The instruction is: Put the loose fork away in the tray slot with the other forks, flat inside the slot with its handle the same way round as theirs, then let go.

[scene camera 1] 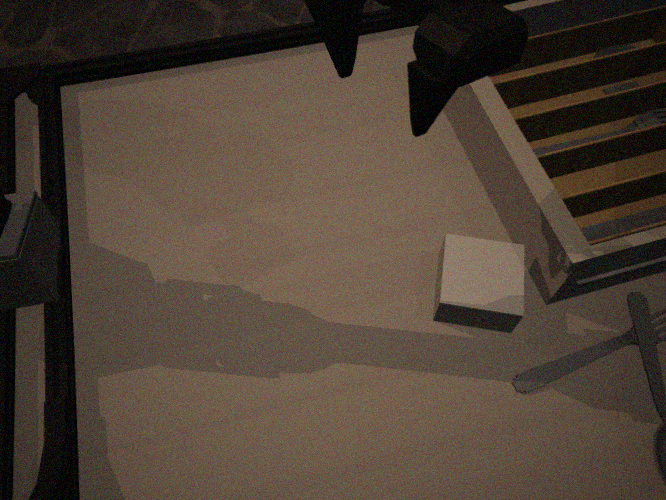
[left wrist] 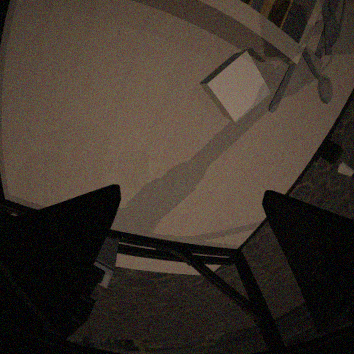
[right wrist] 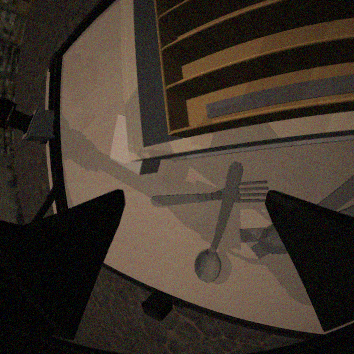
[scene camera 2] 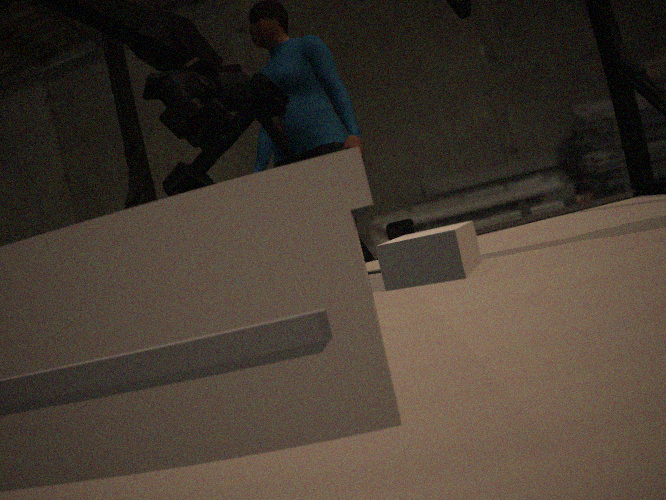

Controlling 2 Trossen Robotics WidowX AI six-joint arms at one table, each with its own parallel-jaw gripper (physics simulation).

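Observation:
The loose fork (scene camera 1: pixel 575 360) (left wrist: pixel 281 89) (right wrist: pixel 185 198) lies on the table outside the drawer, its handle toward the left in the right wrist view. A spoon (scene camera 1: pixel 650 365) (left wrist: pixel 325 90) (right wrist: pixel 207 265) lies crossed over its neck. The slotted wooden tray (right wrist: pixel 172 132) sits inside the pale drawer (scene camera 1: pixel 516 139) (right wrist: pixel 210 142). A tined piece (scene camera 1: pixel 648 118) lies in one slot in scene camera 1. My right gripper (right wrist: pixel 196 197) is open and empty, above the crossed cutlery. My left gripper (scene camera 1: pixel 380 104) (left wrist: pixel 193 194) is open and empty, high above the table, away from the fork.
A white block (scene camera 1: pixel 483 271) (scene camera 2: pixel 422 258) (left wrist: pixel 237 87) (right wrist: pixel 122 142) stands by the drawer corner, near the fork handle. More grey cutlery (right wrist: pixel 340 195) shows at the right in the right wrist view. The drawer front carries a long handle (scene camera 2: pixel 161 347). A person in blue (scene camera 2: pixel 306 96) stands behind.

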